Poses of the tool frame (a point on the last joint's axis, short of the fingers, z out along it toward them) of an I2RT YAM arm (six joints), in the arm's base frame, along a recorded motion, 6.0 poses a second.
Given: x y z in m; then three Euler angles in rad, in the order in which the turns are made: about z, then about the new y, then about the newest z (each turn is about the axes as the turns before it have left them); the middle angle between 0 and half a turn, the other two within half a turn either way.
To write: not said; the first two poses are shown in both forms.
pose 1, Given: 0.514 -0.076 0.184 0.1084 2.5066 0.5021
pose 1, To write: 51.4 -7.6 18.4; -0.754 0.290 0.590; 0.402 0.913 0.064; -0.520 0.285 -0.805
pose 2, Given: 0.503 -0.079 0.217 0.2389 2.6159 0.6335
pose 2, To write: 50.3 -7.9 21.7; -0.817 0.307 0.488; 0.410 0.904 0.119; -0.404 0.297 -0.865
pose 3, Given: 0.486 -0.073 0.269 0.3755 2.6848 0.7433
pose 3, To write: 48.6 -7.3 26.9; -0.863 0.295 0.410; 0.387 0.908 0.162; -0.325 0.298 -0.897
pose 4, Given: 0.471 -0.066 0.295 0.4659 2.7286 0.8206
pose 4, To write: 47.1 -6.6 29.5; -0.887 0.292 0.359; 0.373 0.910 0.180; -0.274 0.294 -0.916
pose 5, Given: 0.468 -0.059 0.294 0.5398 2.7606 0.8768
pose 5, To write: 46.8 -5.9 29.4; -0.904 0.283 0.319; 0.354 0.915 0.191; -0.238 0.286 -0.928
